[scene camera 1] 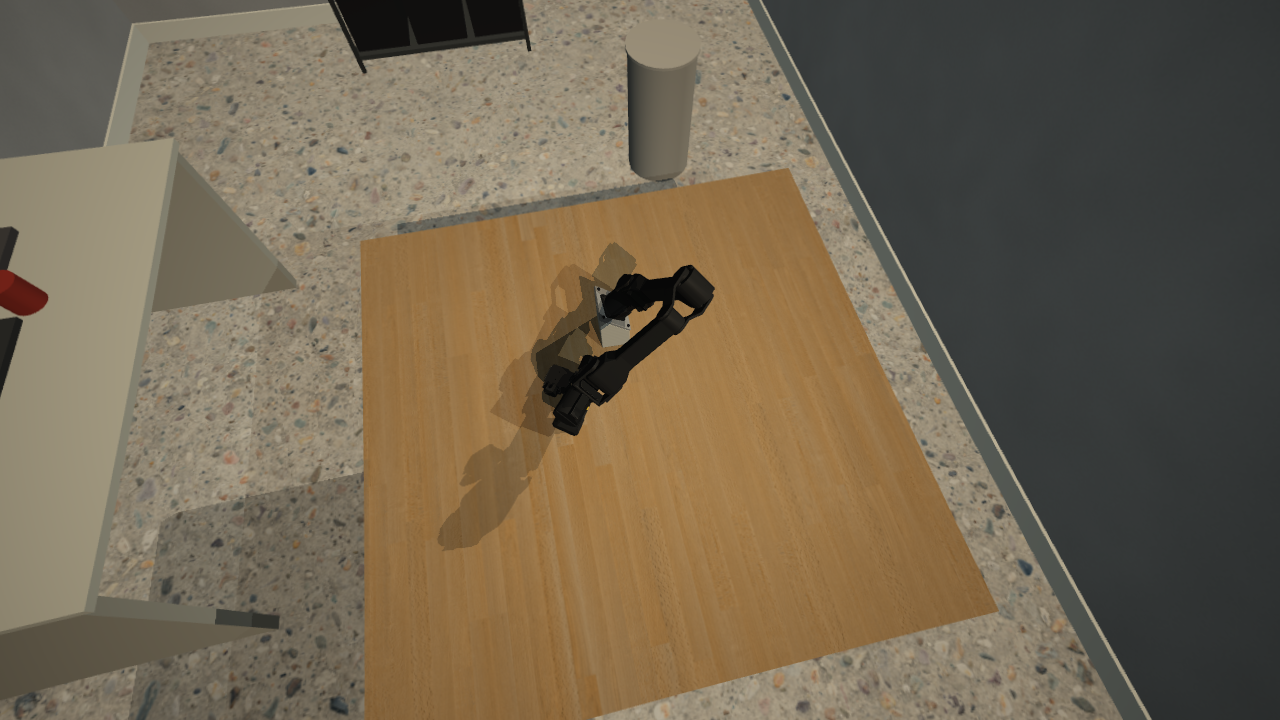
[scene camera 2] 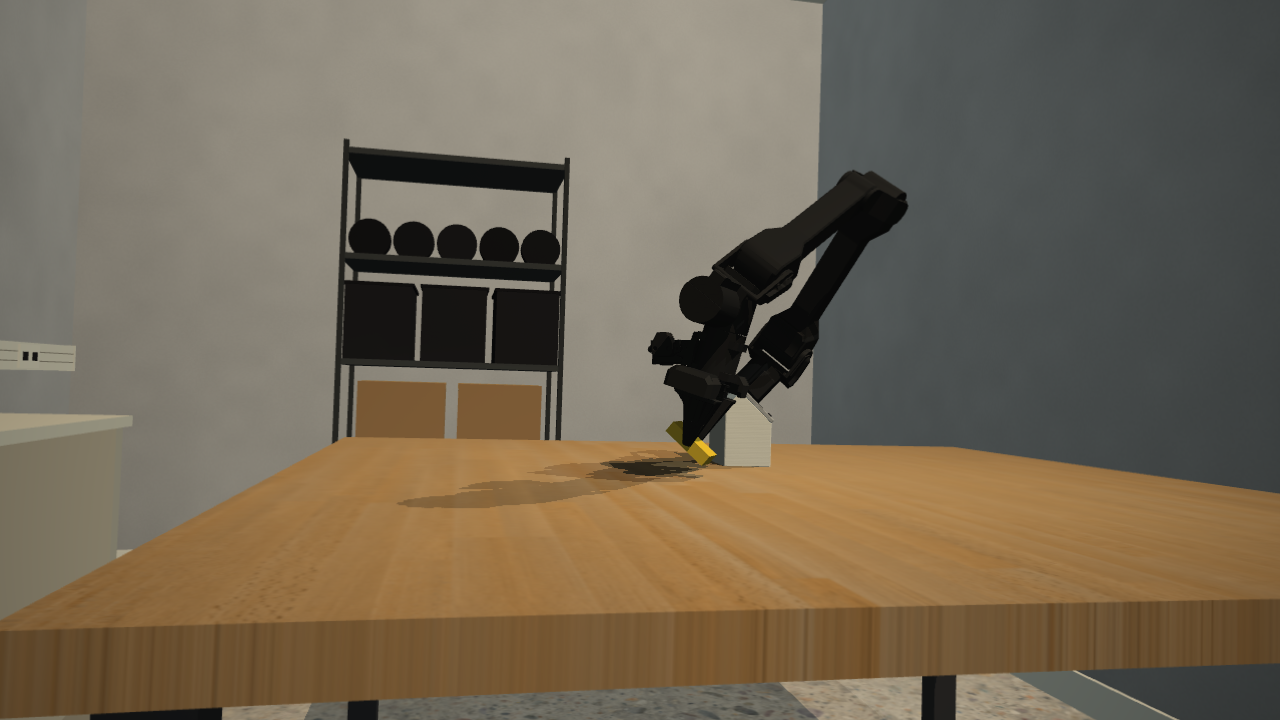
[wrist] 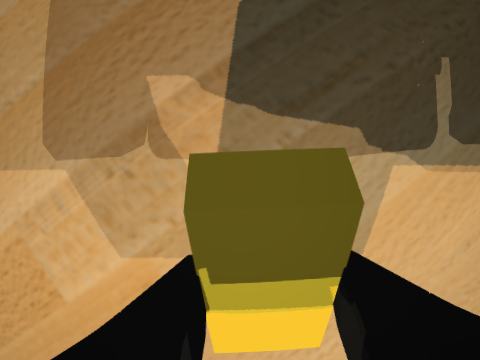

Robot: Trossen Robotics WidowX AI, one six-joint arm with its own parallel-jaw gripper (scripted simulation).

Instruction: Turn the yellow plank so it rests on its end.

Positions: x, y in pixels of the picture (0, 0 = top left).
Scene:
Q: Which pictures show my gripper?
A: Scene camera 1, scene camera 2 and the wrist view: all of them.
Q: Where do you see a yellow plank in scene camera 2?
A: At 698, 450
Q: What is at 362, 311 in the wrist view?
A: My gripper.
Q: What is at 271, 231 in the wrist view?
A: A yellow plank.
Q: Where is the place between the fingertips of my gripper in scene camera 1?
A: At 574, 404

